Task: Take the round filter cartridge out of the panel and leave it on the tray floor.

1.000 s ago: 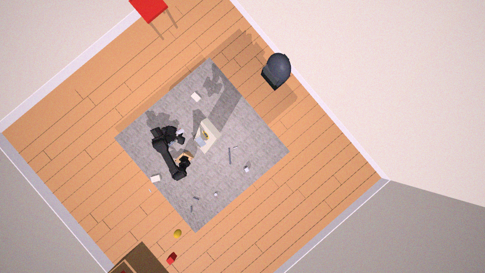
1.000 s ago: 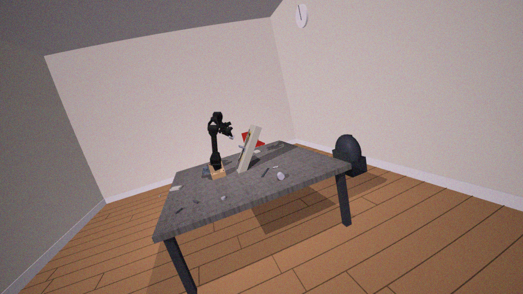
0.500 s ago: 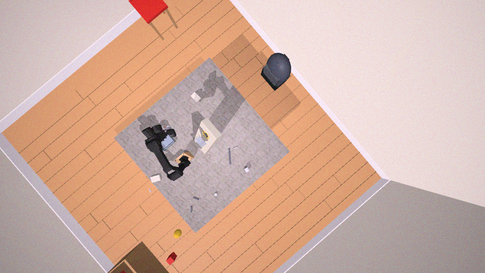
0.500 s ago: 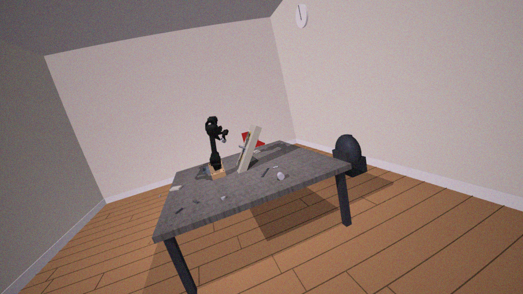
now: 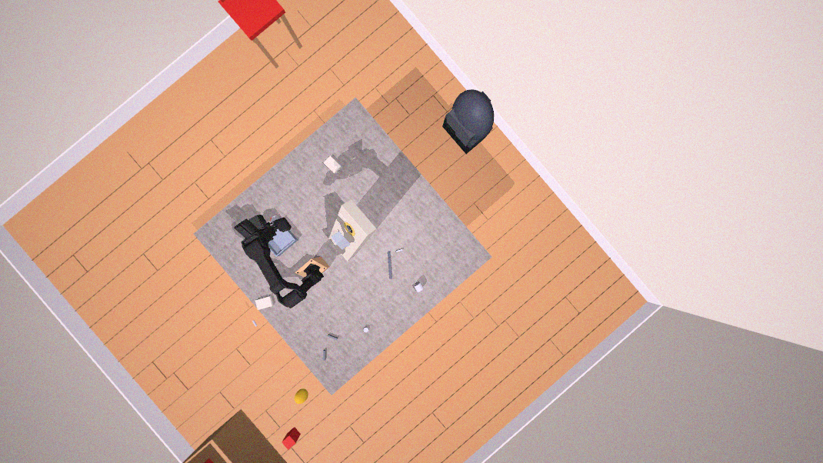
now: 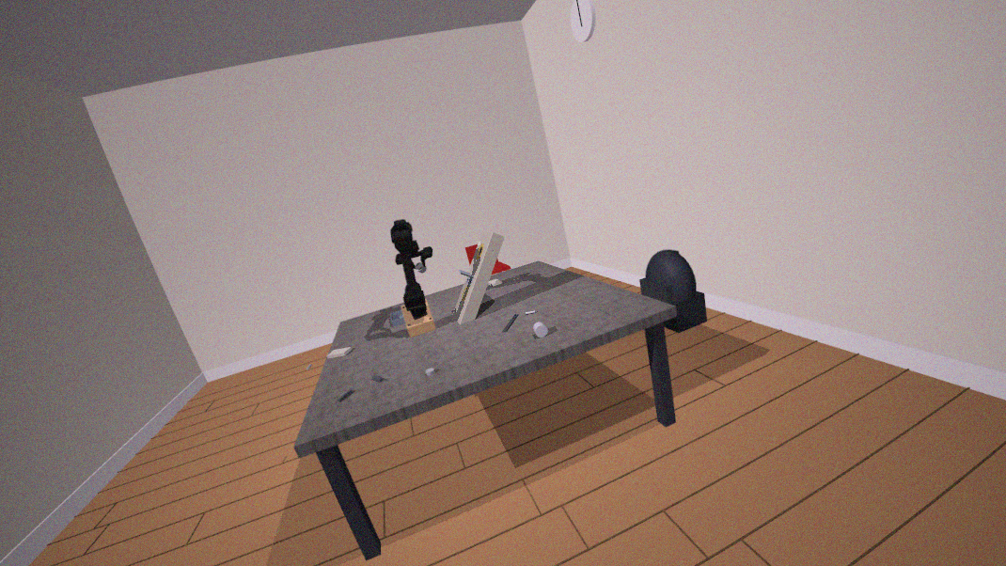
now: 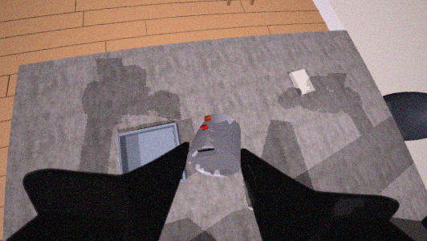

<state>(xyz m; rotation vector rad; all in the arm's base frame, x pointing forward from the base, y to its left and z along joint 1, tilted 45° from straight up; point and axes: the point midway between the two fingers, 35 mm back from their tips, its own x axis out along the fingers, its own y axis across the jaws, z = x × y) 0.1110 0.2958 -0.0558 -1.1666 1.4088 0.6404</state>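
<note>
My gripper tip is now 230 mm above the grey-blue tray, 140 mm past it and 20 mm to the right of it. Round my gripper tip: round grey filter cartridge: right at my gripper tip; then small cylinder: 790 mm to the right, 240 mm ahead, 220 mm below.
</note>
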